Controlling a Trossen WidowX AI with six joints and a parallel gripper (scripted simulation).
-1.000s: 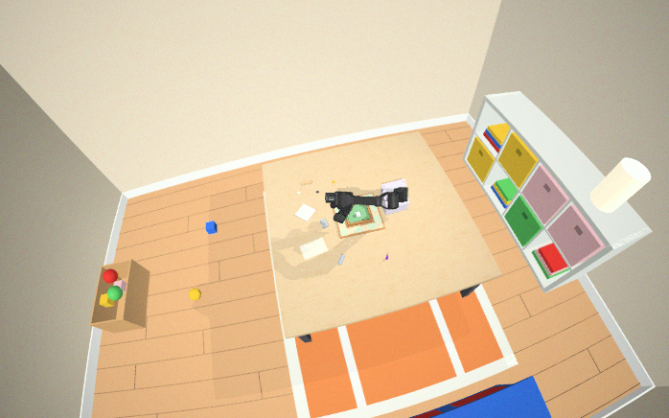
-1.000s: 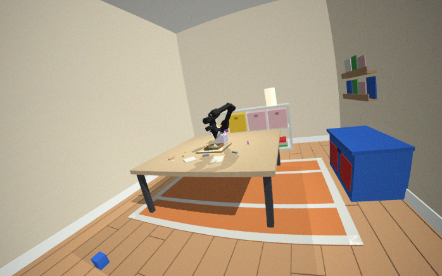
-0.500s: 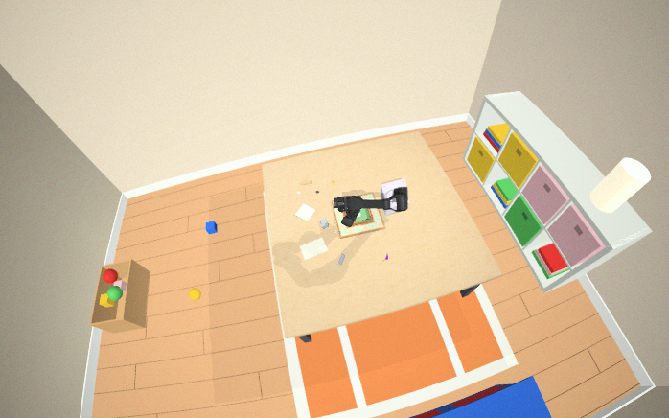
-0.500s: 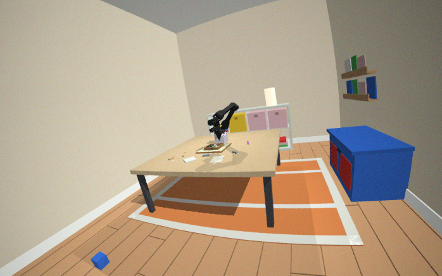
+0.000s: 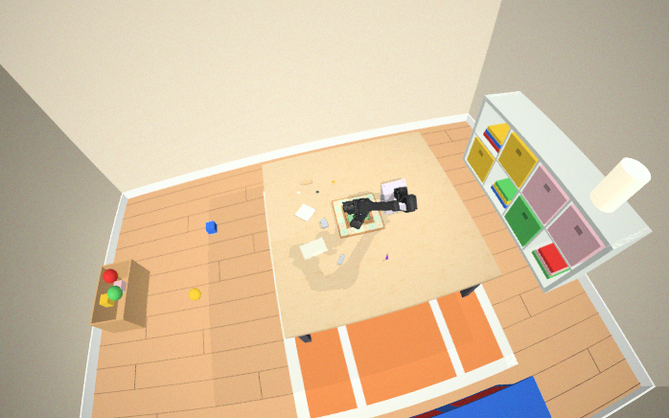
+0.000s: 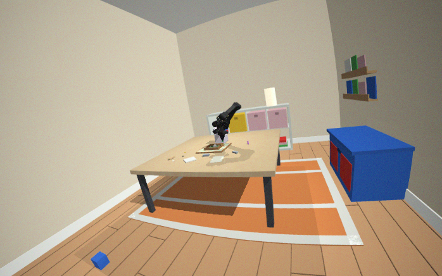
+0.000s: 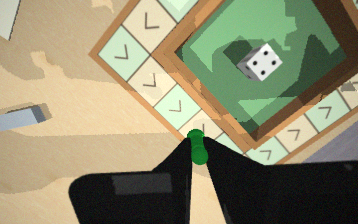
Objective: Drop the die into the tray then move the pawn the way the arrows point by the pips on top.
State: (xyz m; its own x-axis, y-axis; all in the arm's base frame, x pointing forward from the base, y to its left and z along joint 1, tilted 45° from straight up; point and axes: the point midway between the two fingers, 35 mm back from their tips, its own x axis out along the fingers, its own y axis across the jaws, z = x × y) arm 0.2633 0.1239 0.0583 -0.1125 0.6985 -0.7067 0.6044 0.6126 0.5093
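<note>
The white die is 90 mm to the right of my gripper tip and 60 mm below it. The rest, counted from my gripper tip: grey block (220 mm ahead, 80 mm to the right, 70 mm below); green pawn (10 mm above); green dice tray (110 mm to the right, 70 mm below).
</note>
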